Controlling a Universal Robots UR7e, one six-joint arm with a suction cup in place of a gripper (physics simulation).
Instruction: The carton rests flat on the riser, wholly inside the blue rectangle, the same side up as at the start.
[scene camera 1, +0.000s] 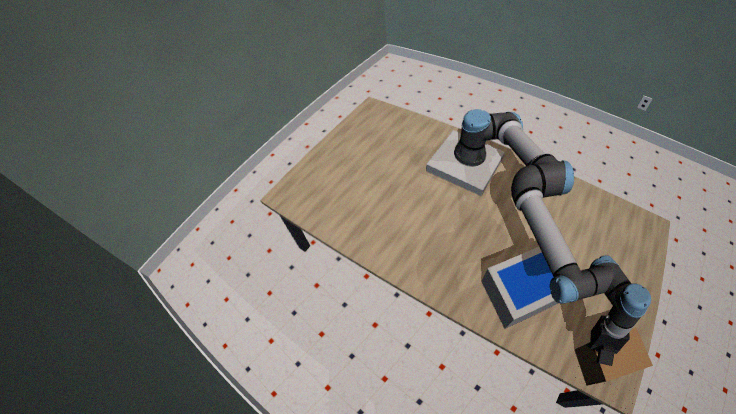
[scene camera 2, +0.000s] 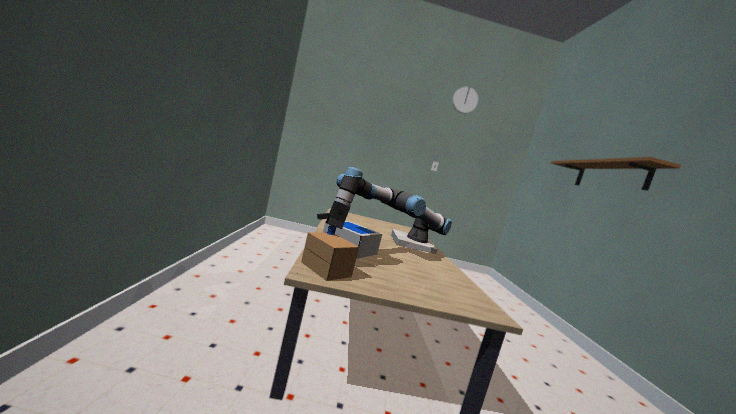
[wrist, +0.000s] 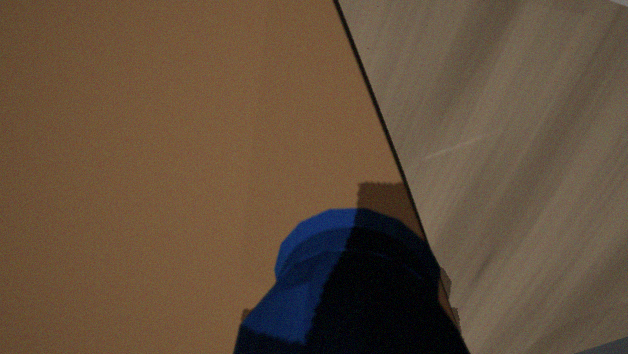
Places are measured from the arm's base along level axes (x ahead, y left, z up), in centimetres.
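Pixels of known places: hand at its tool point: (scene camera 2: 329, 236) (wrist: 340, 239); arm's base at its link origin: (scene camera 1: 469, 154) (scene camera 2: 417, 239).
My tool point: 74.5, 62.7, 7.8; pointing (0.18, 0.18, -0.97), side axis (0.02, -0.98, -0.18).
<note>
Ahead of a thing's pixels: the offset from my tool point to its middle, as dx, dy, dz. "spot": to the spot under its first point. Level surfaces: height alone.
The brown carton {-0.5, +8.0, -5.6} (scene camera 1: 632, 356) (scene camera 2: 340, 261) (wrist: 175, 150) sits flat on the table at its end, beside the riser and apart from it. The grey riser {-17.0, -27.1, -6.1} (scene camera 1: 510, 315) (scene camera 2: 368, 247) stands on the table with the blue rectangle {spot: -14.1, -30.5, -0.1} (scene camera 1: 520, 284) (scene camera 2: 357, 228) on its top; the forearm hides part of both in scene camera 1. My suction gripper (scene camera 1: 610, 339) (scene camera 2: 331, 231) (wrist: 350, 240) is down on the carton's top, its blue cup touching close to one edge, and appears to be holding it. The cup is hidden in scene camera 1, and its contact face is hidden in the wrist view.
The wooden table {dz -12.1} (scene camera 1: 360, 175) (scene camera 2: 427, 288) carries the arm's pale base plate (scene camera 1: 452, 172) (scene camera 2: 406, 240) farther back. The carton is close to the table's end and long edge. The forearm passes over the riser. A wall shelf (scene camera 2: 615, 163) is well away from the arm.
</note>
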